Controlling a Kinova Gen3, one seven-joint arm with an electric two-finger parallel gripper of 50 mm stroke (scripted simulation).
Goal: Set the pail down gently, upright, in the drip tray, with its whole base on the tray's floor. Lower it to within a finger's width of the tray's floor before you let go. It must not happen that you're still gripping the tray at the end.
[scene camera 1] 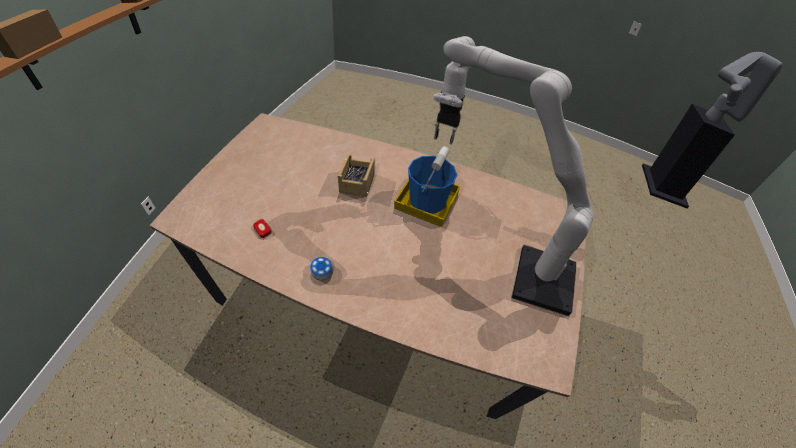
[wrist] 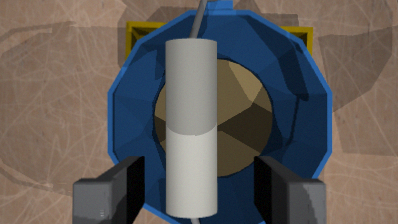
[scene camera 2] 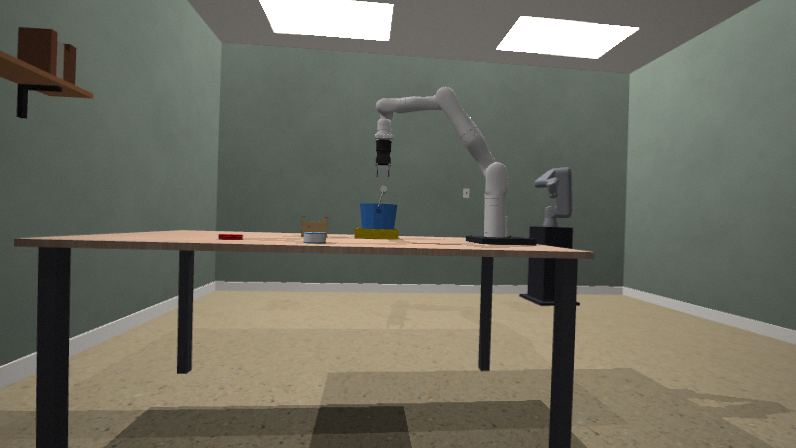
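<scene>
A blue pail [scene camera 1: 432,200] is there for me to see, and scene camera 2 shows me the pail [scene camera 2: 372,217] too. I can also see a yellow drip tray [scene camera 1: 437,218], and in the wrist view there is the same yellow drip tray [wrist: 135,30]. My gripper [wrist: 199,179] is visible to me as well.
</scene>
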